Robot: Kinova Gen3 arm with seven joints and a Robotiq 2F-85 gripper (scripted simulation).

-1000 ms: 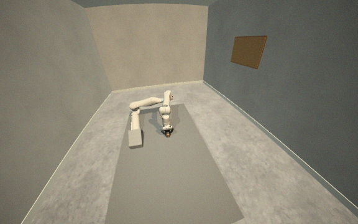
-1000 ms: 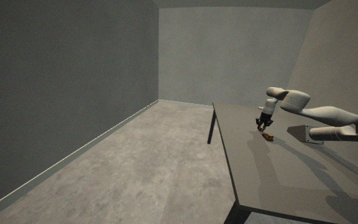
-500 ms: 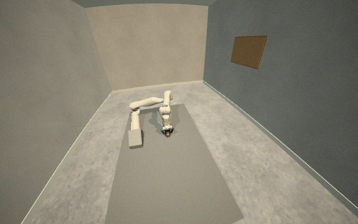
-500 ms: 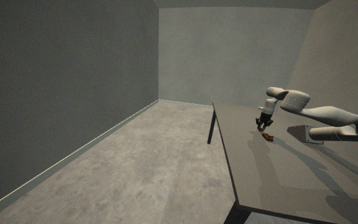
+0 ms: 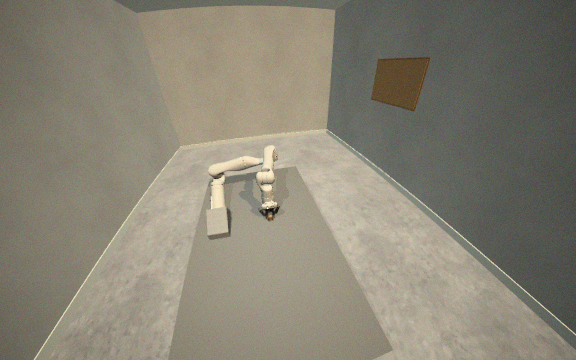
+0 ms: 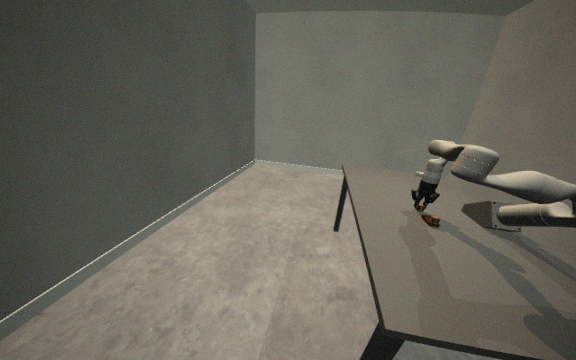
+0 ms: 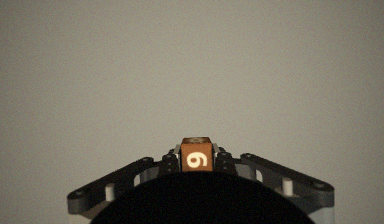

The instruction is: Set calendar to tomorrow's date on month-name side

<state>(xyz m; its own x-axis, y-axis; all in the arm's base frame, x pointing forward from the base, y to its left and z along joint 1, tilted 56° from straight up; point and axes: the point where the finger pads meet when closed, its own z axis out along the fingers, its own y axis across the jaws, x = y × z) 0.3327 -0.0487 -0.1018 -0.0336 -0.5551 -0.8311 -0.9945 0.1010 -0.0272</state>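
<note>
The digit cube is 1 cm below my hand. From my hand the other things lie so: orange tray: 11 cm to the left, 2 cm below.
</note>
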